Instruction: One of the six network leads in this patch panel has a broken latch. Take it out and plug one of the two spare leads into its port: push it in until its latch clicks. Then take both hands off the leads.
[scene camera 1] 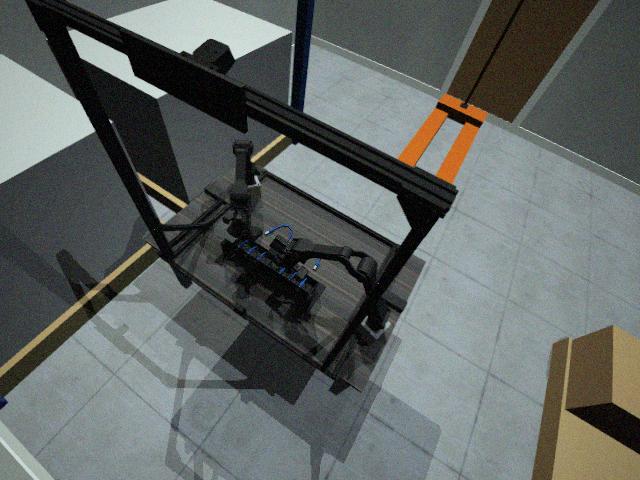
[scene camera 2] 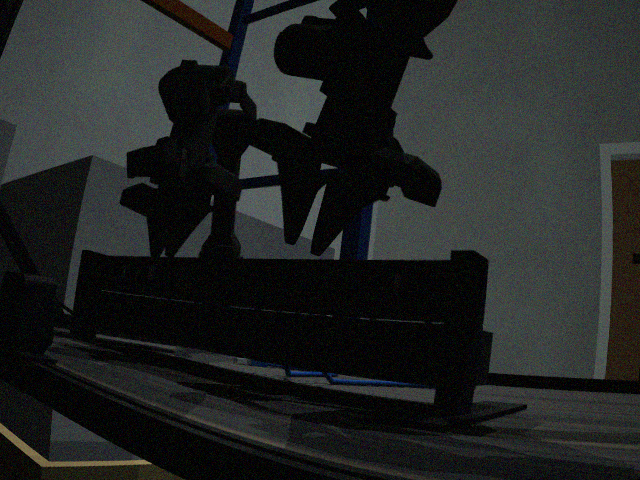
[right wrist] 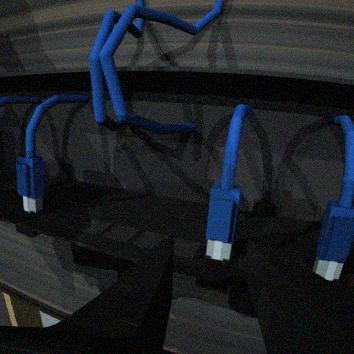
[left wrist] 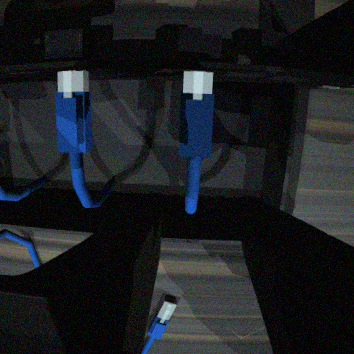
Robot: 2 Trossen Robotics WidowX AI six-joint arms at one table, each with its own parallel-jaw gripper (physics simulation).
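Frame: origin at the left arm's base, x ahead, y left, z up, level; metres.
Seen in the pictures: left gripper, fingertip midpoint: [scene camera 1: 243, 238] [left wrist: 200, 206]; right gripper, fingertip midpoint: [scene camera 1: 281, 268] [scene camera 2: 301, 249] [right wrist: 209, 250]; left arm's base, origin of the base link: [scene camera 1: 249, 180]; right arm's base, origin of the base link: [scene camera 1: 375, 322].
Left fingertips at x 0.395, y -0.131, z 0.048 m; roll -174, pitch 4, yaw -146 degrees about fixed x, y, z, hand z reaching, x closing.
Offsets run from my left fingertips to a thing's top centre. "spot": to the spot under its first point.
The dark patch panel @(dx +0.167, dy +0.061, dz -0.009 m) [scene camera 1: 269, 268] [scene camera 2: 268, 284] stands on the table with a row of blue leads in it. Two of them @(spot: dx +0.057, dy +0.010, dz -0.022 m) [left wrist: 73, 122] @(spot: dx +0.016, dy -0.019, dz -0.022 m) [left wrist: 197, 125] show in the left wrist view. In the right wrist view three plugged leads @(spot: dx +0.107, dy +0.046, dz -0.027 m) [right wrist: 30, 177] @(dx +0.211, dy +0.106, dz -0.022 m) [right wrist: 223, 215] @(dx +0.255, dy +0.137, dz -0.022 m) [right wrist: 337, 232] show, with a wide gap between the first two. Which latch is broken cannot be told. One spare lead's plug @(dx -0.076, dy +0.145, dz -0.104 m) [scene camera 1: 266, 232] and the other's plug @(dx +0.185, dy +0.303, dz -0.104 m) [scene camera 1: 315, 266] lie behind the panel. My left gripper [scene camera 2: 162, 254] [left wrist: 200, 206] is slightly open and empty at the panel's left end. My right gripper [scene camera 2: 303, 246] [right wrist: 209, 250] is slightly open and empty above its middle.
The spare leads' blue cables @(spot: dx +0.119, dy +0.144, dz -0.017 m) [right wrist: 112, 45] bend up behind the panel. A dark gantry frame [scene camera 1: 320, 139] rises over the table, with an upright at each side. Both arms reach in over the panel, their grippers a short distance apart.
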